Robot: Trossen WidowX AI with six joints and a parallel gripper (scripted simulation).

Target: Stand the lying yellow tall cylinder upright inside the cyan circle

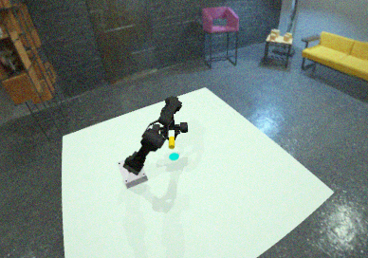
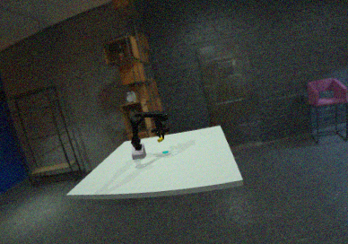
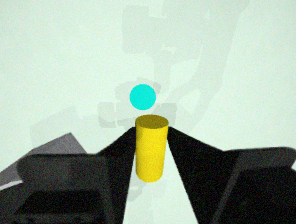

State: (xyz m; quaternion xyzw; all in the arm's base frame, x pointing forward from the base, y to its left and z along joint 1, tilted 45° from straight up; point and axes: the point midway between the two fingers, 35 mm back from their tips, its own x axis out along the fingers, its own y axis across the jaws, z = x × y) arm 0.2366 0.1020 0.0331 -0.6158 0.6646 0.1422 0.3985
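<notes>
Right now the cyan circle is 10 mm to the left of my gripper tip and 150 mm below it. Also, from my gripper tip: yellow tall cylinder 10 mm behind, 20 mm to the right.
</notes>
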